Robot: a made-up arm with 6 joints. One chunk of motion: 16 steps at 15 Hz.
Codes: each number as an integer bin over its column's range. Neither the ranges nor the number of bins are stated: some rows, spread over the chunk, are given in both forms.
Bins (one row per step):
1: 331 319 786 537 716 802
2: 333 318 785 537 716 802
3: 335 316 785 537 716 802
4: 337 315 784 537 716 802
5: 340 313 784 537 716 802
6: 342 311 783 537 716 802
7: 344 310 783 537 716 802
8: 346 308 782 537 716 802
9: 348 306 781 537 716 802
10: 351 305 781 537 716 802
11: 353 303 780 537 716 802
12: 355 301 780 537 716 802
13: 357 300 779 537 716 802
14: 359 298 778 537 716 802
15: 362 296 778 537 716 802
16: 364 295 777 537 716 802
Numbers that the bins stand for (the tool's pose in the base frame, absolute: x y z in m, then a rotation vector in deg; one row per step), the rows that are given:
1: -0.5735 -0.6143 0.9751 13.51 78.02 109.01
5: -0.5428 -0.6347 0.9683 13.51 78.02 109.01
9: -0.5156 -0.6586 0.9581 13.51 78.02 109.01
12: -0.4918 -0.6756 0.9547 13.51 78.02 109.01
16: -0.4612 -0.6960 0.9444 13.51 78.02 109.01
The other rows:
2: -0.5667 -0.6177 0.9717 13.51 78.02 109.01
3: -0.5599 -0.6245 0.9717 13.51 78.02 109.01
4: -0.5531 -0.6279 0.9683 13.51 78.02 109.01
6: -0.5360 -0.6415 0.9649 13.51 78.02 109.01
7: -0.5292 -0.6449 0.9649 13.51 78.02 109.01
8: -0.5224 -0.6518 0.9615 13.51 78.02 109.01
10: -0.5054 -0.6620 0.9581 13.51 78.02 109.01
11: -0.4986 -0.6688 0.9547 13.51 78.02 109.01
13: -0.4850 -0.6790 0.9513 13.51 78.02 109.01
14: -0.4782 -0.6858 0.9478 13.51 78.02 109.01
15: -0.4680 -0.6926 0.9478 13.51 78.02 109.01

